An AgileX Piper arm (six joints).
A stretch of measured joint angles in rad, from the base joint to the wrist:
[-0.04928, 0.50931, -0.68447, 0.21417, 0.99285, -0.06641]
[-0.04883, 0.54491, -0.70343, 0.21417, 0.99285, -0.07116]
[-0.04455, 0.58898, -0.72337, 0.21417, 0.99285, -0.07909]
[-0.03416, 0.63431, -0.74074, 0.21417, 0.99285, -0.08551]
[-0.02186, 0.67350, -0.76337, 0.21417, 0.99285, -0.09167]
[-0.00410, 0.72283, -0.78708, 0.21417, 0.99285, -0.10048]
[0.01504, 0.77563, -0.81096, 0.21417, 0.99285, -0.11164]
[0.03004, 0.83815, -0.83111, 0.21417, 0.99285, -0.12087]
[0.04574, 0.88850, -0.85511, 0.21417, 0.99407, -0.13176]
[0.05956, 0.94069, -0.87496, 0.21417, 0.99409, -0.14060]
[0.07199, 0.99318, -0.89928, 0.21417, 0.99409, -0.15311]
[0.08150, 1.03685, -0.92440, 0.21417, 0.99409, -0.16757]
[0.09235, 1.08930, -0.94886, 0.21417, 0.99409, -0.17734]
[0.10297, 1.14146, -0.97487, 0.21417, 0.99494, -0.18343]
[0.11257, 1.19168, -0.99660, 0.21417, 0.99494, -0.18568]
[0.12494, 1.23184, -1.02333, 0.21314, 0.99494, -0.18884]
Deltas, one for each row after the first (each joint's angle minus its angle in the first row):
[0.00045, 0.03560, -0.01896, 0.00000, 0.00000, -0.00475]
[0.00473, 0.07967, -0.03890, 0.00000, 0.00000, -0.01268]
[0.01512, 0.12500, -0.05627, 0.00000, 0.00000, -0.01910]
[0.02742, 0.16419, -0.07890, 0.00000, 0.00000, -0.02526]
[0.04518, 0.21352, -0.10261, 0.00000, 0.00000, -0.03407]
[0.06432, 0.26632, -0.12649, 0.00000, 0.00000, -0.04523]
[0.07932, 0.32884, -0.14664, 0.00000, 0.00000, -0.05446]
[0.09502, 0.37919, -0.17064, 0.00000, 0.00122, -0.06535]
[0.10884, 0.43138, -0.19049, 0.00000, 0.00124, -0.07419]
[0.12127, 0.48387, -0.21481, 0.00000, 0.00124, -0.08670]
[0.13078, 0.52754, -0.23993, 0.00000, 0.00124, -0.10116]
[0.14163, 0.57999, -0.26439, 0.00000, 0.00124, -0.11093]
[0.15225, 0.63215, -0.29040, 0.00000, 0.00209, -0.11702]
[0.16185, 0.68237, -0.31213, 0.00000, 0.00209, -0.11927]
[0.17422, 0.72253, -0.33886, -0.00103, 0.00209, -0.12243]

